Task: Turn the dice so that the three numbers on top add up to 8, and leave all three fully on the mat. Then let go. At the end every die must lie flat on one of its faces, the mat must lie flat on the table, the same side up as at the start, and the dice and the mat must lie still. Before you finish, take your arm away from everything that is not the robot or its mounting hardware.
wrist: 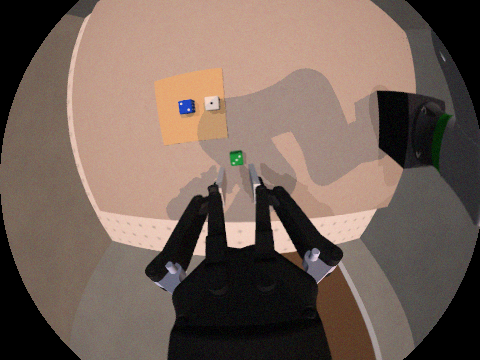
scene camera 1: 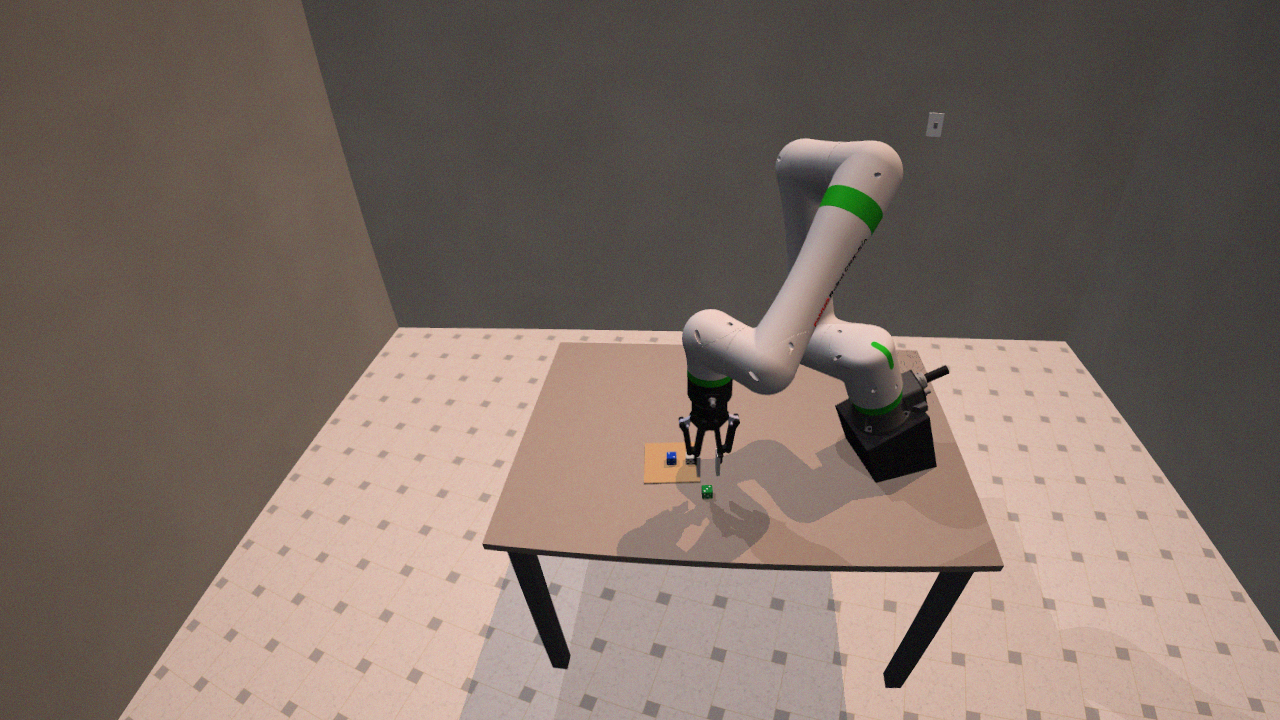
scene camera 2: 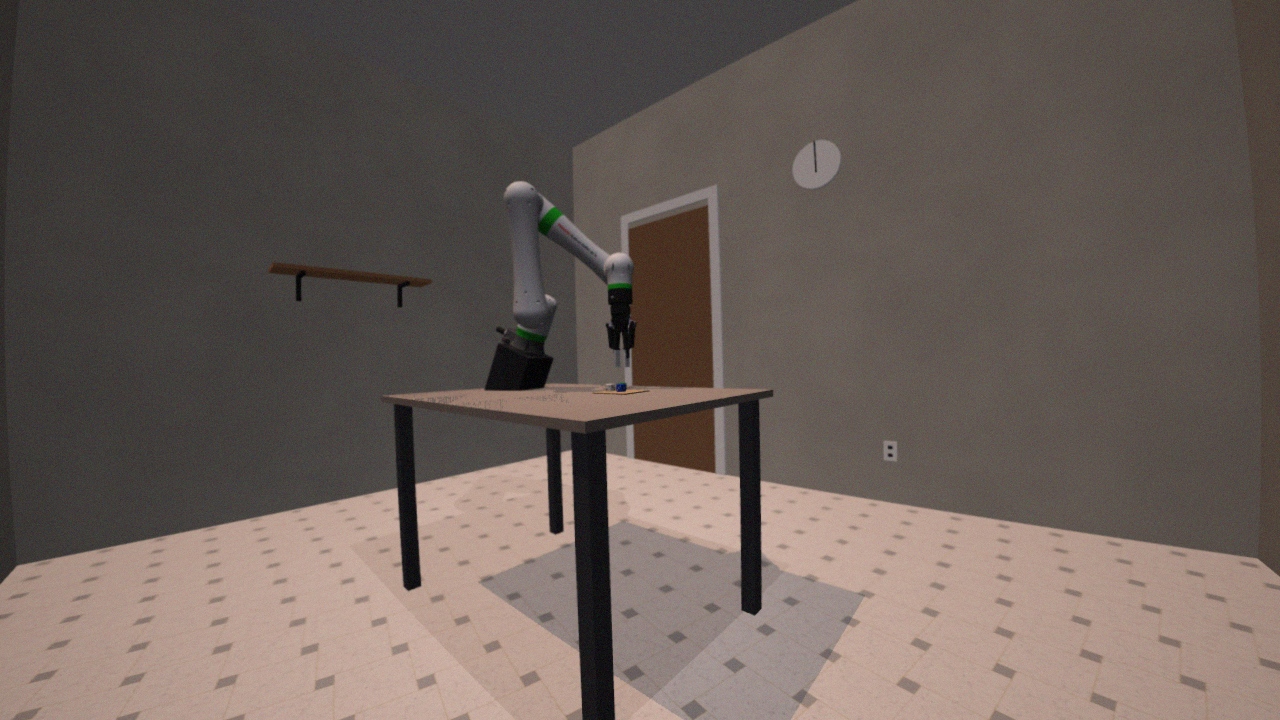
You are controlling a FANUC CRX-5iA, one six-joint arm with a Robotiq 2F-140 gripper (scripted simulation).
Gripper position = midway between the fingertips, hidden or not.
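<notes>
The robot's cameras show the gripper (scene camera 1: 707,472), which is also visible in scene camera 2 (scene camera 2: 622,367) and in the wrist view (wrist: 237,173).
</notes>
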